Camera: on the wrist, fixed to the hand. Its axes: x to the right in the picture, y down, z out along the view.
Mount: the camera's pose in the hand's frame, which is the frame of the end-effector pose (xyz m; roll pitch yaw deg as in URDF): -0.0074 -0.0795 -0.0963 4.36 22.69 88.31
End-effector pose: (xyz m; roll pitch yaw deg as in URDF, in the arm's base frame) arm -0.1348 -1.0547 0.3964 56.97 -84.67 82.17
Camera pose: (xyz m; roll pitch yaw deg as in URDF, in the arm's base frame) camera -0.1558 -0.9328 0.3780 -80.57 -4.55 -153.79
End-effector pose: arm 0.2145 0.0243 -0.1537 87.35 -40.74 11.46
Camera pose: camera 0.2443 0.1247 -0.2221 -57.88 -44.61 154.51
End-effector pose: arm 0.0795 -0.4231 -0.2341 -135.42 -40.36 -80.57
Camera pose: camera 0.0546 -0.3399 -0.1441 -132.17 15.44 -154.80
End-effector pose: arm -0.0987 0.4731 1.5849 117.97 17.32 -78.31
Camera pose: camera 0.0182 0.5121 1.5632 110.18 -70.42 -94.21
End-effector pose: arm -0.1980 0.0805 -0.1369 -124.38 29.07 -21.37
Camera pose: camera -0.1623 0.0294 -0.0284 152.21 29.21 -127.34
